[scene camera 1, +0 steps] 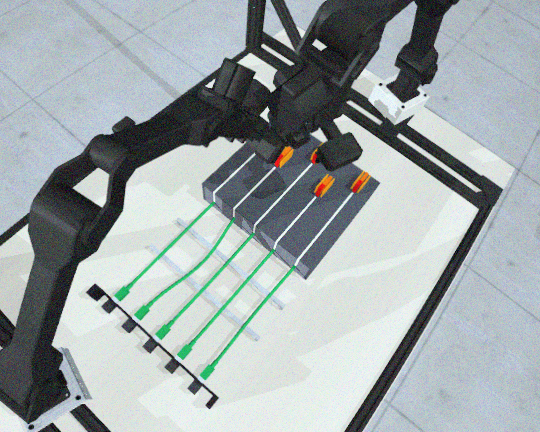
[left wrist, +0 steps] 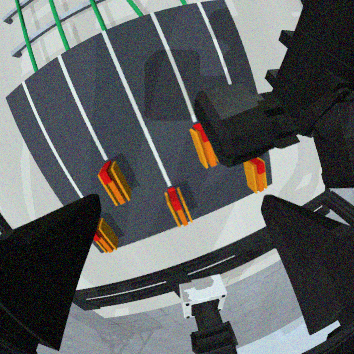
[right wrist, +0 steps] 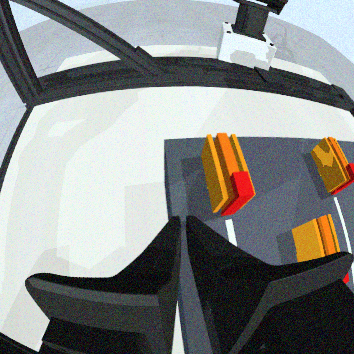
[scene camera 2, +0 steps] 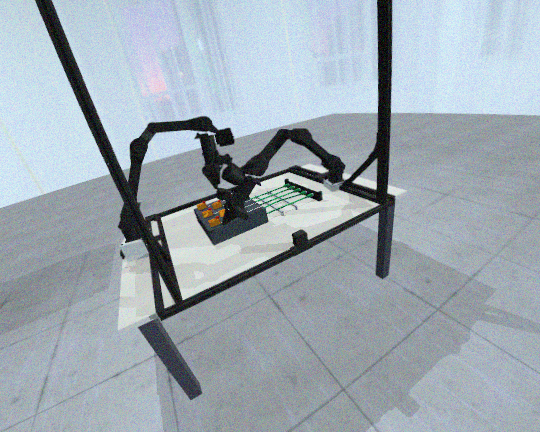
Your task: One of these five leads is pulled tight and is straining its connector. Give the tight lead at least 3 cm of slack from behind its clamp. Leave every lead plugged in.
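Frame: origin at the left arm's base, x ahead, y right, z down, level; millimetres.
Seen in the pictures: left gripper, between the fingertips: (left wrist: 183,203) (scene camera 2: 217,186); right gripper, between the fingertips: (scene camera 1: 264,128) (left wrist: 265,146) (right wrist: 182,222) (scene camera 2: 223,224); left arm's base, origin of its link: (scene camera 1: 402,90) (left wrist: 204,306) (right wrist: 247,32) (scene camera 2: 135,237); right arm's base, origin of its link: (scene camera 1: 45,389) (scene camera 2: 335,180).
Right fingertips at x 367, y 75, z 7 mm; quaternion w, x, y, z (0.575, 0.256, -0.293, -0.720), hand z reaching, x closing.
Pixels of each thing's top centre, then the offset from my right fingertips to it. "spot": a spot on its surface instead.
- dark block, a spot on its surface: (left wrist: 135,80) spot: dy -152, dx +84, dz +3 mm
- green second lead, a spot on its surface: (scene camera 1: 215,247) spot: dy -167, dx +224, dz +42 mm
- outermost lead, a spot on its surface: (right wrist: 231,232) spot: dy -30, dx +1, dz +3 mm
- lead's clamp, centre of its top: (right wrist: 230,160) (left wrist: 260,177) dy -19, dx -32, dz -21 mm
- black bar, a spot on its surface: (scene camera 1: 162,346) spot: dy -273, dx +399, dz +57 mm
Five white leads cross the dark block (scene camera 1: 295,200) (left wrist: 135,80) to orange-and-red clamps and run on as green leads into green plugs at the black bar. The green second lead (scene camera 1: 215,247) from the left in scene camera 1 is bent; the others look straight. My right gripper (right wrist: 182,222) (scene camera 2: 227,220) is shut and empty, its tips beside the outermost lead (right wrist: 231,232), below that lead's clamp (right wrist: 227,175) (left wrist: 256,175); a finger hides part of this lead. My left gripper (left wrist: 183,203) (scene camera 2: 214,184) is open and empty, above the block's clamp end.
Other clamps (scene camera 1: 283,157) (scene camera 1: 324,185) (scene camera 1: 360,182) (left wrist: 178,206) stand on the block. The black bar (scene camera 1: 162,345) with green plugs (scene camera 1: 206,371) lies at the lower left of scene camera 1. Two pale strips (scene camera 1: 257,339) (scene camera 1: 280,305) lie under the green leads. A dark frame borders the table.
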